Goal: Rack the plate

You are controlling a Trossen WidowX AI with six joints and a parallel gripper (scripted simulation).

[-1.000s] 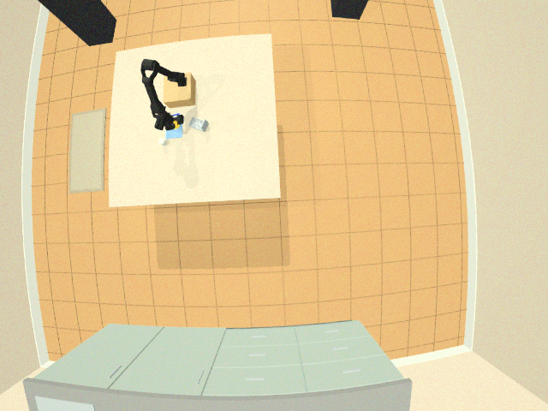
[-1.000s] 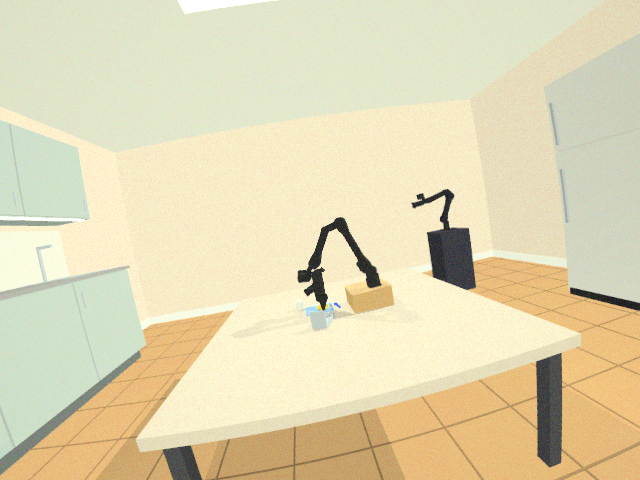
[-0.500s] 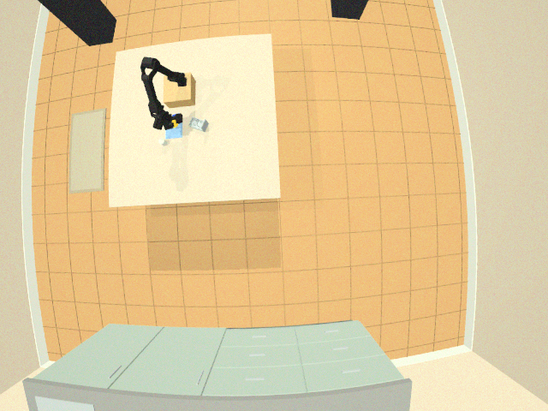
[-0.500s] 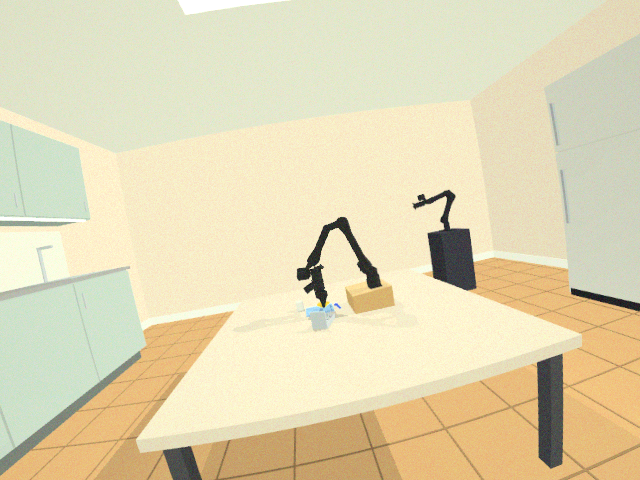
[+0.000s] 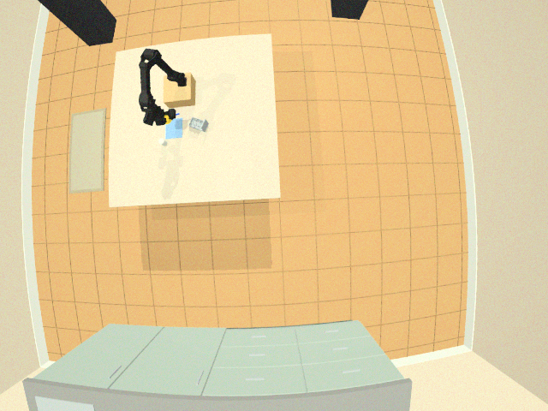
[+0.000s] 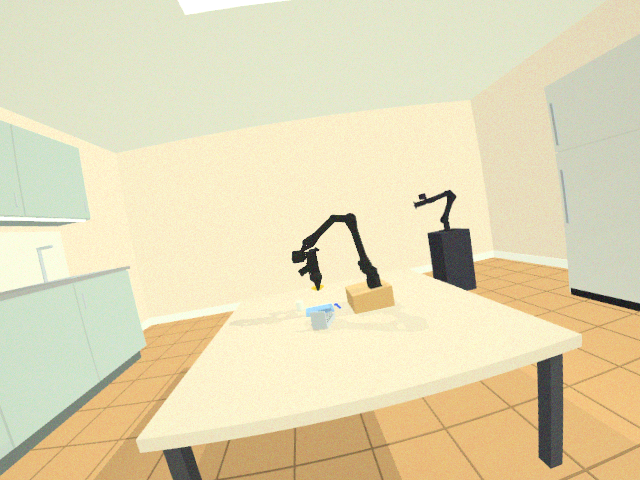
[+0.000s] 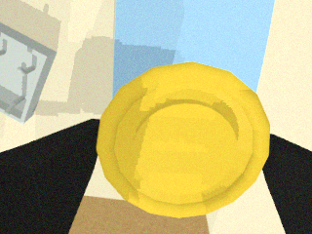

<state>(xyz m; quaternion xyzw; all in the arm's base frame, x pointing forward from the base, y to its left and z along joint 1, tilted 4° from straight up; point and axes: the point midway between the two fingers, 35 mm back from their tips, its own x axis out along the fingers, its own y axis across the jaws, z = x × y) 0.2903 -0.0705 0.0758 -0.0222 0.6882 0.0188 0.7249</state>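
My gripper tip is now 18 cm to the right of the dish rack, 10 cm above it and 1 cm past it. From my gripper tip the other things lie so: blue mat: 12 cm below, 1 cm to the right, 1 cm ahead; then yellow plate: 1 cm above.
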